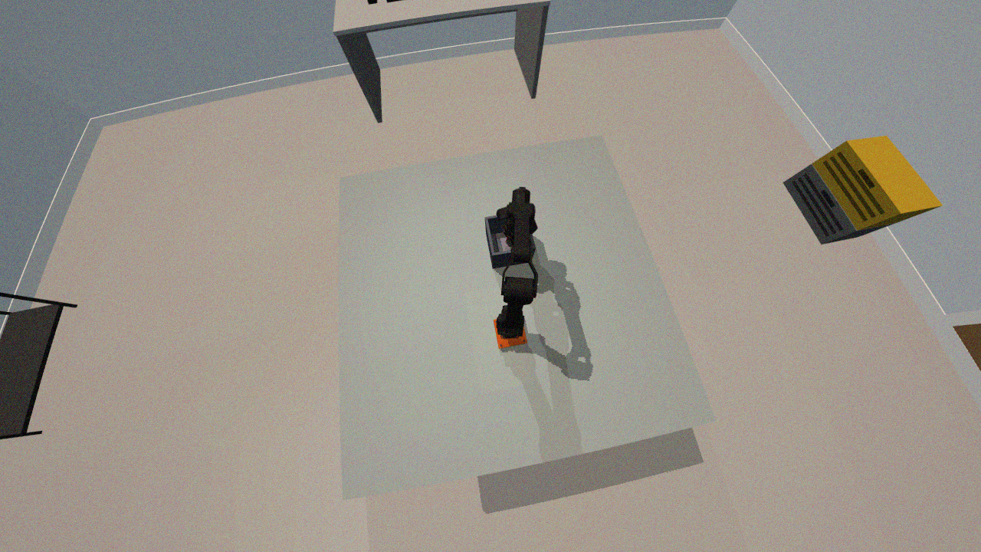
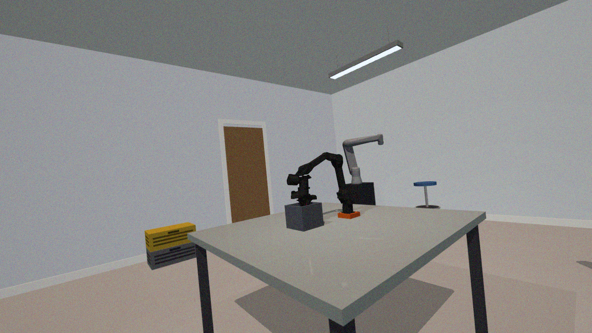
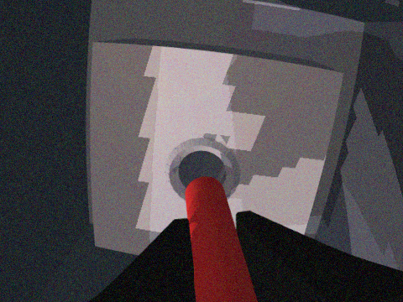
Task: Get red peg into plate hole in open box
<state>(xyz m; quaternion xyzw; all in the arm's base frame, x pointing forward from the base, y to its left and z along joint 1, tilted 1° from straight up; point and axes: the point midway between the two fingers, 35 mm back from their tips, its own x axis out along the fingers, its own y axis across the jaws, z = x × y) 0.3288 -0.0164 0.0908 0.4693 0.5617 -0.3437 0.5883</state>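
The red peg is 1 cm above my gripper tip. From my gripper tip the other things lie so: light plate (5 cm below, 1 cm ahead).
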